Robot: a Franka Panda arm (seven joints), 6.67 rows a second.
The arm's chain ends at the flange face. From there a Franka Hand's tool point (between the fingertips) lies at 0.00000 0.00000 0.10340 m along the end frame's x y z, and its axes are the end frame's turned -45 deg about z.
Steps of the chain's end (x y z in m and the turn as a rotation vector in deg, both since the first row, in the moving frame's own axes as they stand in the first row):
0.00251, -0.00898, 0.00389, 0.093, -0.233, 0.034
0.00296, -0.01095, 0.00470, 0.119, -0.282, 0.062
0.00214, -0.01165, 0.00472, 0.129, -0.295, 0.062
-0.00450, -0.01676, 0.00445, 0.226, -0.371, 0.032
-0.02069, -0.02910, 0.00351, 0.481, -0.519, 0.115
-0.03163, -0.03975, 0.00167, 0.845, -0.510, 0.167
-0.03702, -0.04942, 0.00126, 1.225, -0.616, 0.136
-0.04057, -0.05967, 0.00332, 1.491, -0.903, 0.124
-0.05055, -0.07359, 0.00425, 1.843, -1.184, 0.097
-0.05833, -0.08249, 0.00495, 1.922, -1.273, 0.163
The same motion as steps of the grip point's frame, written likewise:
0.00795, -0.00499, 0.00389, 0.231, -0.099, 0.034
0.00963, -0.00616, 0.00470, 0.284, -0.115, 0.062
0.00954, -0.00727, 0.00472, 0.300, -0.117, 0.062
0.00848, -0.01579, 0.00445, 0.422, -0.103, 0.032
0.00590, -0.03648, 0.00350, 0.707, -0.027, 0.115
0.00617, -0.05220, 0.00165, 0.958, 0.237, 0.167
0.00955, -0.06347, 0.00123, 1.302, 0.431, 0.136
0.01426, -0.07393, 0.00327, 1.693, 0.416, 0.124
0.01714, -0.09164, 0.00417, 2.140, 0.466, 0.097
0.01792, -0.10365, 0.00487, 2.259, 0.459, 0.163

